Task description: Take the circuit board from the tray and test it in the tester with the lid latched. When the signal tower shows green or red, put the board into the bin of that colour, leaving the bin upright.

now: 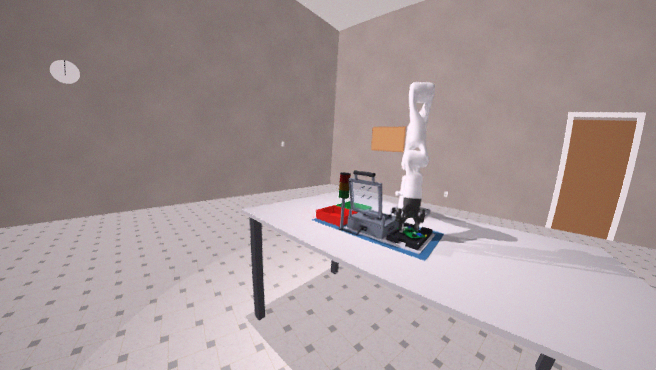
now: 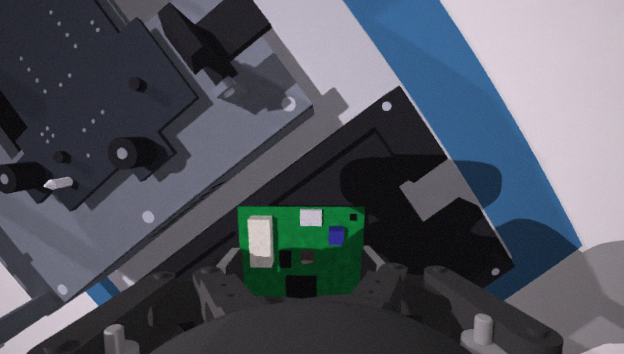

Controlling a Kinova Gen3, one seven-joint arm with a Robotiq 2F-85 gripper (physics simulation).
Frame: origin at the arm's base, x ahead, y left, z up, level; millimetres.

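Seen in the pictures: gripper, fingertip midpoint: [image 1: 408, 232] [image 2: 301, 262].
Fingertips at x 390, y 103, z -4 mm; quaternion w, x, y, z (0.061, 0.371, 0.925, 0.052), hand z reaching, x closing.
Pixels of each thing's top centre, then the offset from my fingertips to it. "spot": a spot on its surface instead. Level surfaces: height alone.
- green circuit board at its top centre: [image 2: 300, 303] [image 1: 411, 230] 11 mm ahead, 13 mm left, 17 mm up
- signal tower at a spot on its surface: [image 1: 344, 185] spot: 136 mm ahead, 262 mm right, 186 mm up
- red bin at its top centre: [image 1: 337, 210] 15 mm ahead, 360 mm right, 25 mm up
- blue mat at its surface level: 20 mm down
- white table at its surface level: 22 mm down
- white pin at its top centre: [image 2: 51, 184] 31 mm ahead, 111 mm right, 55 mm up
- black block at its top centre: [image 2: 197, 8] 62 mm back, 91 mm right, 85 mm up
The green circuit board [image 2: 320, 240] [image 1: 412, 233] is between the fingers of my gripper [image 2: 301, 262] [image 1: 413, 225], which is shut on its two side edges. The board is over the black tray [image 2: 400, 122] [image 1: 417, 244] and turned at an angle to it; I cannot tell whether it touches the tray. The grey tester [image 1: 372, 225] [image 2: 215, 145] stands beside the tray, and its lid [image 1: 381, 200] is raised. The signal tower [image 1: 344, 185] has red, amber and green sections, none clearly lit. The red bin [image 1: 329, 216] and green bin [image 1: 361, 205] stand upright beyond the tester.
A blue mat [image 1: 434, 247] [image 2: 440, 90] lies under the tray and tester on the white table [image 1: 500, 280]. Black posts [image 2: 131, 152] and a white pin [image 2: 59, 183] rise from the tester's bed. A black block [image 2: 232, 25] stands near the tester's corner.
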